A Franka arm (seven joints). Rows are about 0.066 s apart.
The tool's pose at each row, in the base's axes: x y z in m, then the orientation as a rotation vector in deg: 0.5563, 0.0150, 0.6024, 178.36, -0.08, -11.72; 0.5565, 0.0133, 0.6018, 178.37, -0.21, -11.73; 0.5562, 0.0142, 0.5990, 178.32, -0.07, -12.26; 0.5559, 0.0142, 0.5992, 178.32, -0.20, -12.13; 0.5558, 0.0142, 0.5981, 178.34, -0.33, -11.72; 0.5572, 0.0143, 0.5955, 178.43, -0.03, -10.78; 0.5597, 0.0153, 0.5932, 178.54, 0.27, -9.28; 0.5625, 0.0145, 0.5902, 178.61, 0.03, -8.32; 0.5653, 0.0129, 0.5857, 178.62, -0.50, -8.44; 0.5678, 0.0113, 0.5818, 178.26, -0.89, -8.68; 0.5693, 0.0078, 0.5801, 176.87, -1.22, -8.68; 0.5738, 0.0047, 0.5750, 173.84, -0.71, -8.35; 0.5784, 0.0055, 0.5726, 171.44, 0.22, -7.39; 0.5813, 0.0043, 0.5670, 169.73, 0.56, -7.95
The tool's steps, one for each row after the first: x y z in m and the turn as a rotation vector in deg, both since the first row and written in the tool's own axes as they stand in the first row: 0.0003, 0.0017, 0.0006, 0.02, -0.01, 0.08; 0.0003, 0.0007, 0.0034, 0.00, -0.35, -0.01; 0.0000, 0.0007, 0.0032, -0.01, -0.26, 0.07; 0.0001, 0.0007, 0.0043, -0.01, 0.00, 0.16; 0.0018, 0.0005, 0.0067, 0.01, 0.60, -0.03; 0.0046, -0.0005, 0.0087, 0.02, 1.57, -0.21; 0.0077, 0.0002, 0.0113, 0.06, 2.19, -0.05; 0.0111, 0.0017, 0.0154, 0.10, 2.11, 0.29; 0.0141, 0.0033, 0.0190, -0.23, 1.94, 0.56; 0.0158, 0.0067, 0.0206, -1.60, 1.89, 0.87; 0.0210, 0.0097, 0.0251, -4.66, 2.01, 0.75; 0.0258, 0.0089, 0.0269, -7.14, 2.58, 0.30; 0.0294, 0.0099, 0.0320, -8.83, 2.16, 0.18
